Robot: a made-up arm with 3 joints.
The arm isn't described. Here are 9 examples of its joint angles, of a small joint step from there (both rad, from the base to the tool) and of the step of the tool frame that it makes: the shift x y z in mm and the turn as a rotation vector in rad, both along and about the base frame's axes.
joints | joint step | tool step
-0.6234 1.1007 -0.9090 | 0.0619 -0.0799 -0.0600 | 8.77 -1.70 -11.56 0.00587 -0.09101 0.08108
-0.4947 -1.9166 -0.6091 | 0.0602 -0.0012 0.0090 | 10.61 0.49 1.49 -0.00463 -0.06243 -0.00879
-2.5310 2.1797 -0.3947 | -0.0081 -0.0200 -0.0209 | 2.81 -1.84 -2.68 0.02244 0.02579 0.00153
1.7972 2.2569 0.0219 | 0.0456 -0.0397 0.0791 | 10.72 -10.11 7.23 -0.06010 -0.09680 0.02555
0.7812 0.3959 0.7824 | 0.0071 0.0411 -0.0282 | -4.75 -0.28 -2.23 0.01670 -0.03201 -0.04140
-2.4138 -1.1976 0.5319 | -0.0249 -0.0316 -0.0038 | 0.99 3.69 8.87 0.01648 0.03622 -0.01825
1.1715 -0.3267 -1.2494 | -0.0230 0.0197 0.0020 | -0.45 -0.52 -4.60 0.01698 0.02241 -0.00353
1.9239 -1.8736 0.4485 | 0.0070 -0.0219 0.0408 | 2.52 1.20 0.00 -0.00856 -0.00281 -0.04686
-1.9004 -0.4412 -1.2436 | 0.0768 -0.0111 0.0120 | 3.68 3.59 -8.92 0.01159 -0.06207 -0.01216
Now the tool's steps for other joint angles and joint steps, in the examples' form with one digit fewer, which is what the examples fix.
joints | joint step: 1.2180 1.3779 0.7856 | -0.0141 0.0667 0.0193
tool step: -2.7 11.4 -7.1 0.0679 0.0050 -0.0047
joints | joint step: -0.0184 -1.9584 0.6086 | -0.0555 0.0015 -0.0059
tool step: -13.0 0.7 -4.5 0.0034 0.0563 0.0107
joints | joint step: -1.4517 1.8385 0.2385 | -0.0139 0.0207 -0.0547
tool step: 5.0 3.4 4.8 -0.0301 0.0129 0.0535
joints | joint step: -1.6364 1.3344 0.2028 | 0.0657 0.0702 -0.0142
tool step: -10.8 8.8 1.4 -0.0643 -0.0876 -0.0030
